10 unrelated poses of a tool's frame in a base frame.
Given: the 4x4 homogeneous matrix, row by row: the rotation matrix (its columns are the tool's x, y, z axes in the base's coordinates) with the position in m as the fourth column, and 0 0 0 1 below. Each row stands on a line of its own.
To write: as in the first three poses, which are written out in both.
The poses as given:
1:
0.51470 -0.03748 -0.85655 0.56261
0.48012 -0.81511 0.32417 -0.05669
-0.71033 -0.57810 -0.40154 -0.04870
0 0 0 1
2:
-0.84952 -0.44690 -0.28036 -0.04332
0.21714 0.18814 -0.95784 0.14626
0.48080 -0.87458 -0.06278 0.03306
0 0 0 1
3:
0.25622 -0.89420 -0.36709 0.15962
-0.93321 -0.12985 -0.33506 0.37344
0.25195 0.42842 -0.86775 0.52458
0 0 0 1
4:
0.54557 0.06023 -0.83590 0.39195
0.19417 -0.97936 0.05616 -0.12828
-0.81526 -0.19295 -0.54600 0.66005
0 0 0 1
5:
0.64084 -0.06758 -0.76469 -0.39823
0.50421 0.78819 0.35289 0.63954
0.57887 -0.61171 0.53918 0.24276
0 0 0 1
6:
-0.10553 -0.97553 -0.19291 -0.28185
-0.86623 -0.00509 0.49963 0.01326
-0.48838 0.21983 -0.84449 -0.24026
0 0 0 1
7:
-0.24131 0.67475 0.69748 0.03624
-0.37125 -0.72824 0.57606 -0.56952
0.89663 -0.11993 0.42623 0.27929
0 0 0 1
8:
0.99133 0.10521 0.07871 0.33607
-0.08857 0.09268 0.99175 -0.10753
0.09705 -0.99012 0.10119 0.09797
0 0 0 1
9:
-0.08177 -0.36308 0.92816 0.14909
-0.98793 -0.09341 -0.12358 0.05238
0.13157 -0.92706 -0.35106 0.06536
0 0 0 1
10:
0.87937 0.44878 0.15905 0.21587
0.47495 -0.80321 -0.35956 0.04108
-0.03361 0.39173 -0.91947 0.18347
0 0 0 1
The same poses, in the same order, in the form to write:
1: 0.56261 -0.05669 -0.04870 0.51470 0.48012 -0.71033 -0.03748 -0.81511 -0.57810
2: -0.04332 0.14626 0.03306 -0.84952 0.21714 0.48080 -0.44690 0.18814 -0.87458
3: 0.15962 0.37344 0.52458 0.25622 -0.93321 0.25195 -0.89420 -0.12985 0.42842
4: 0.39195 -0.12828 0.66005 0.54557 0.19417 -0.81526 0.06023 -0.97936 -0.19295
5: -0.39823 0.63954 0.24276 0.64084 0.50421 0.57887 -0.06758 0.78819 -0.61171
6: -0.28185 0.01326 -0.24026 -0.10553 -0.86623 -0.48838 -0.97553 -0.00509 0.21983
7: 0.03624 -0.56952 0.27929 -0.24131 -0.37125 0.89663 0.67475 -0.72824 -0.11993
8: 0.33607 -0.10753 0.09797 0.99133 -0.08857 0.09705 0.10521 0.09268 -0.99012
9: 0.14909 0.05238 0.06536 -0.08177 -0.98793 0.13157 -0.36308 -0.09341 -0.92706
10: 0.21587 0.04108 0.18347 0.87937 0.47495 -0.03361 0.44878 -0.80321 0.39173
